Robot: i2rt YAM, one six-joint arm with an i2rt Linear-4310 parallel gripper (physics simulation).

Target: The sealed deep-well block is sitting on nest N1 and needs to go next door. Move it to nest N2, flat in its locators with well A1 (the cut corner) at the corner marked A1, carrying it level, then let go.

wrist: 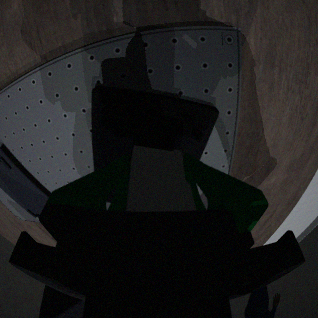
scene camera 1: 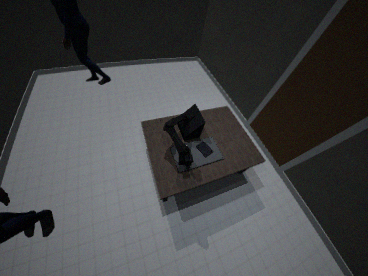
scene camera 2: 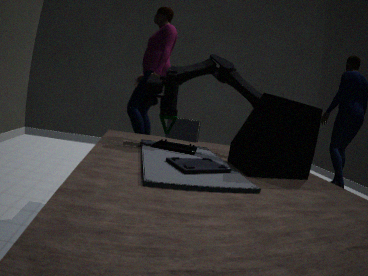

Labels:
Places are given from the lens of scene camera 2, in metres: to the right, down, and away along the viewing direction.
dark nest [scene camera 2: 186, 165]: 0.01, 0.07, 0.63
perforated grey plate [scene camera 2: 156, 168]: -0.07, 0.08, 0.62

